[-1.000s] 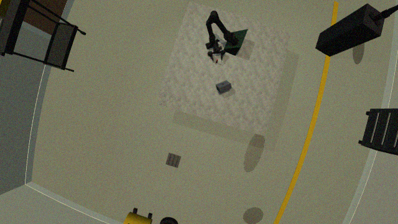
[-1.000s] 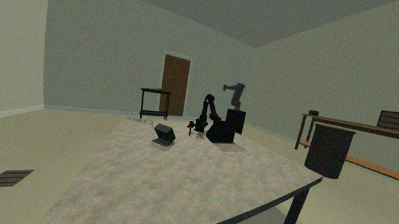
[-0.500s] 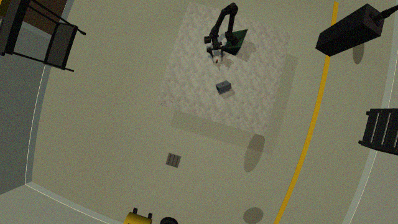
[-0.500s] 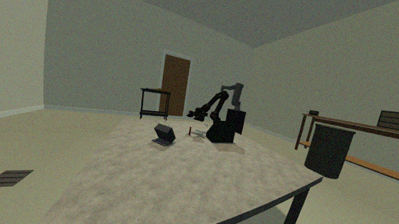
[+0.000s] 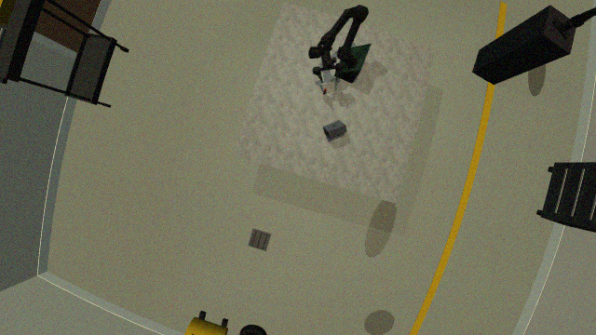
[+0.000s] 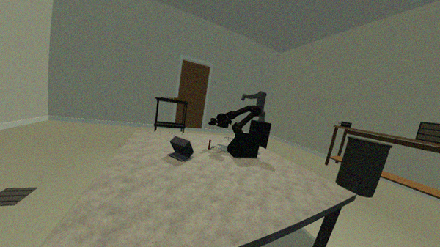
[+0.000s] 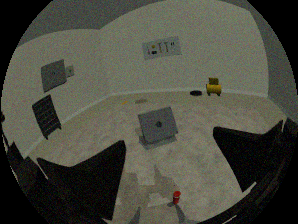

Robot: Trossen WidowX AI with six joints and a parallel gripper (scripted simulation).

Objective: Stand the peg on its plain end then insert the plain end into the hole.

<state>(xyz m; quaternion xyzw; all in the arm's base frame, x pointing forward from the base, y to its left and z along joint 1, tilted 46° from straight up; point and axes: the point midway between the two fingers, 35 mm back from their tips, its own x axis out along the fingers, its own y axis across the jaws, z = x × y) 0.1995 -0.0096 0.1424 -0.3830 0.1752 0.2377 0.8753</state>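
Now: the red peg 16 cm below my gripper tip and 1 cm to the right of it. Also, from my gripper tip: sloped grey panel 23 cm ahead, 16 cm to the left, 15 cm below.
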